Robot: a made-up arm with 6 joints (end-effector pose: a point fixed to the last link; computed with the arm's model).
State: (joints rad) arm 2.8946 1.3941 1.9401 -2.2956 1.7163 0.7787
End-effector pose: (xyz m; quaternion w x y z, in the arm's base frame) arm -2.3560 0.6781 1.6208 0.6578 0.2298 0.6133 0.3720
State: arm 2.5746 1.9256 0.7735 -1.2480 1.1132 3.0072
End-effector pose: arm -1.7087 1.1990 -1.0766 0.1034 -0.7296 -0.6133 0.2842
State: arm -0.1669 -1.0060 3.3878 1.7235 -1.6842 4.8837
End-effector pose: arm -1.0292 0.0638 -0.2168 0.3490 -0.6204 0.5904 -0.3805
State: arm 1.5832 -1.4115 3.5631 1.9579 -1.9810 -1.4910
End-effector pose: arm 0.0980 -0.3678 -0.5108 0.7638 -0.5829 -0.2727 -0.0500
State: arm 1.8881 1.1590 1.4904 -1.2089 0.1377 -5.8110
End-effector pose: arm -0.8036 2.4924 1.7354 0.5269 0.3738 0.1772 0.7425
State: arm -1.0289 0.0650 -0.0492 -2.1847 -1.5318 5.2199
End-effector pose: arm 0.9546 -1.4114 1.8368 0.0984 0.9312 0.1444 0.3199
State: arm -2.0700 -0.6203 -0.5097 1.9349 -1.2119 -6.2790
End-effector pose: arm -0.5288 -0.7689 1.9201 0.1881 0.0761 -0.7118 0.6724
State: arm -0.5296 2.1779 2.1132 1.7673 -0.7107 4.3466
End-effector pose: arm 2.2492 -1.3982 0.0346 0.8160 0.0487 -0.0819 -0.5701
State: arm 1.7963 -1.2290 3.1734 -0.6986 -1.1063 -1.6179
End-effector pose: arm 0.2140 -1.2157 -0.4815 0.4883 -0.2637 0.5568 -0.6181
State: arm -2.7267 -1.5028 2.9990 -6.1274 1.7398 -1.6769
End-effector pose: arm 0.8855 0.3717 -0.7880 0.1699 0.2238 -0.7203 -0.6341
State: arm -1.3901 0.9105 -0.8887 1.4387 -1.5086 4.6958
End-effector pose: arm 0.0661 -0.9674 -0.1526 0.0239 -0.0051 0.7772 -0.6287
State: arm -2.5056 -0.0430 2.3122 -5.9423 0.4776 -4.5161
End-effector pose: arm 0.9146 0.6542 2.6212 0.7916 0.5428 -0.0116 0.2803
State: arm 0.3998 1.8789 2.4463 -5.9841 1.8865 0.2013
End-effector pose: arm 2.0951 0.9187 1.2244 0.3140 0.0381 -0.9467 0.0608
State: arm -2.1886 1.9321 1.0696 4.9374 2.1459 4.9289
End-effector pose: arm -1.4201 -1.8432 -0.7230 0.0420 -0.4756 -0.7236 -0.4985
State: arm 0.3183 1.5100 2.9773 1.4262 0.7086 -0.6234
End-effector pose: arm 1.1879 0.4660 2.1587 0.5180 -0.3519 -0.7775 0.0577
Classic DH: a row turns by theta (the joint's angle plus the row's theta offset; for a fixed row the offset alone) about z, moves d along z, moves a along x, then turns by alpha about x. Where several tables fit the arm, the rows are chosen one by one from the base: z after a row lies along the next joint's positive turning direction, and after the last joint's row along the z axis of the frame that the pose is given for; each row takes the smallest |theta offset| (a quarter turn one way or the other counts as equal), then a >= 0, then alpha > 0; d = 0 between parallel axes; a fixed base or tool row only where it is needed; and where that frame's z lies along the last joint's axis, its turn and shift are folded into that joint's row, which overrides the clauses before.
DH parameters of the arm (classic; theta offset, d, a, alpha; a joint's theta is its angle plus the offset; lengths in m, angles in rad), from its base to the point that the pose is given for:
joint 1: 0 0.57 0.18 -1.5708
joint 2: -1.5708 0 1.16 3.1416
joint 3: 0 0 0.21 -1.5708
joint 4: 0 -1.42 0 1.5708
joint 5: 0 0 0 -1.5708
joint 6: 1.5708 -0.11 0 1.5708
tool (fixed): -1.5708 0 0 0

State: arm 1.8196 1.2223 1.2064 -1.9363 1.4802 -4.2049
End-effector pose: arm -0.5664 2.6447 1.1142 0.9328 -0.2648 0.1334 0.2047
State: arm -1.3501 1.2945 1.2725 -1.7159 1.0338 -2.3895
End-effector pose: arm 0.5165 -2.7294 1.0503 0.2138 -0.3085 0.8501 -0.3695
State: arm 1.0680 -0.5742 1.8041 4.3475 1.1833 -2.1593
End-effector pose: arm -0.7003 -1.4708 2.4289 0.9250 -0.1119 -0.2370 -0.2751
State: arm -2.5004 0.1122 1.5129 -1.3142 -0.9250 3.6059
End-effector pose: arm -0.2509 -0.2933 3.2192 0.2762 0.7307 -0.6052 0.1537
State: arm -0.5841 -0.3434 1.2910 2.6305 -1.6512 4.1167
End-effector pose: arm -0.5345 0.2890 3.0512 0.0762 0.0001 0.8892 0.4511
